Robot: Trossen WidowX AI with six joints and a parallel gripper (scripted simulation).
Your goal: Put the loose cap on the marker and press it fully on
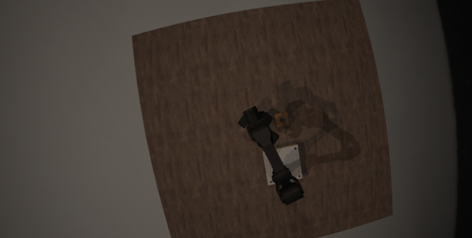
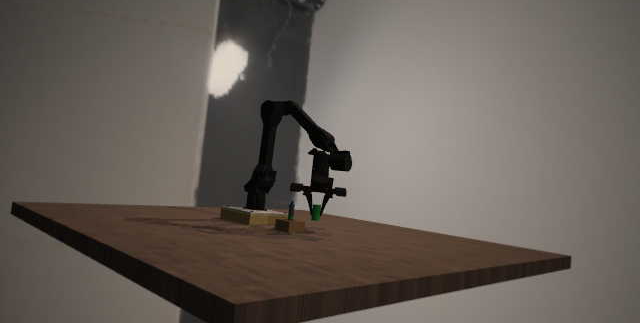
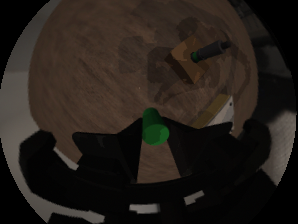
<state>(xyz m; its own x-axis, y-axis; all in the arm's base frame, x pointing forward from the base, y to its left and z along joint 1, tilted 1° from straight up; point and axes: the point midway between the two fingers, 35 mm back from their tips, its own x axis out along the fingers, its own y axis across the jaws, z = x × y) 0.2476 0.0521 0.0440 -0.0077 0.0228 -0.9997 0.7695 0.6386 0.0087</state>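
Right now the tan holder block is 13 cm to the right of my gripper tip, 3 cm below it and 1 cm ahead of it. The rest, counted from my gripper tip: green cap: 1 cm above.
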